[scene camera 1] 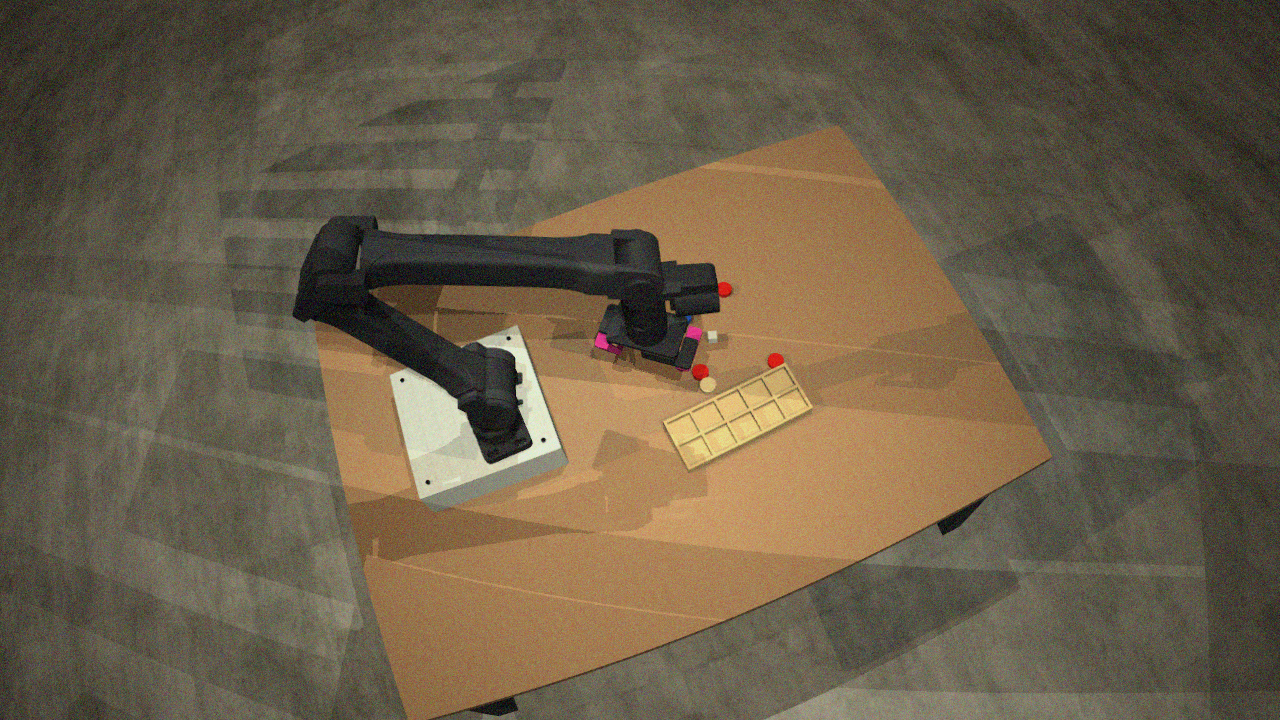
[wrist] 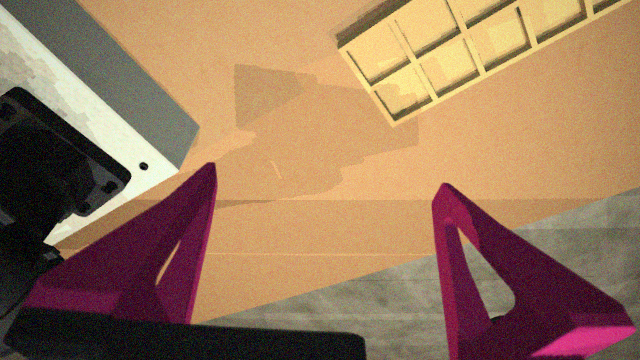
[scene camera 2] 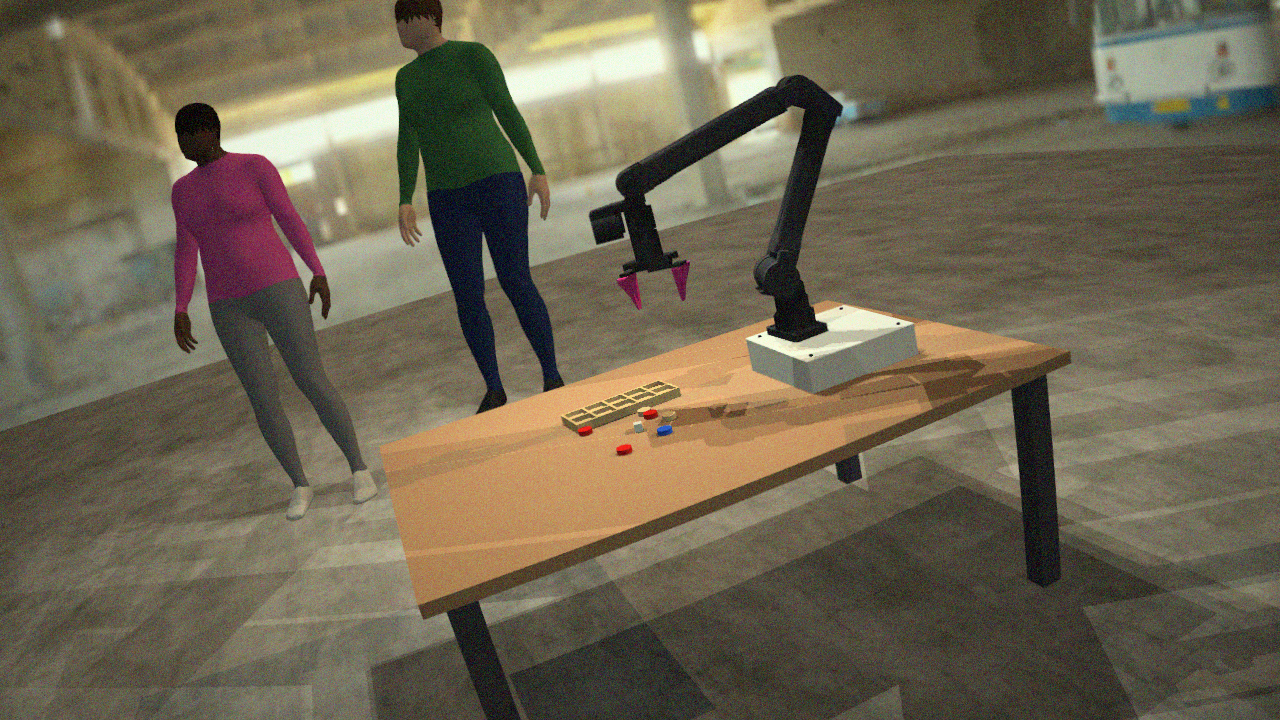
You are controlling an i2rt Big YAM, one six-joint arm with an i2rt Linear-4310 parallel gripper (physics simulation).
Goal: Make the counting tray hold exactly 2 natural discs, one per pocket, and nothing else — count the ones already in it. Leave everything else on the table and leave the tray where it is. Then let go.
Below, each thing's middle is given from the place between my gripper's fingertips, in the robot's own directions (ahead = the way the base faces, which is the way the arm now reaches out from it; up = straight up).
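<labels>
The counting tray (scene camera 1: pixel 723 424) is 12 cm ahead of my hand and 7 cm to the right of it, and I find that the tray is also 20 cm below my hand.
</labels>
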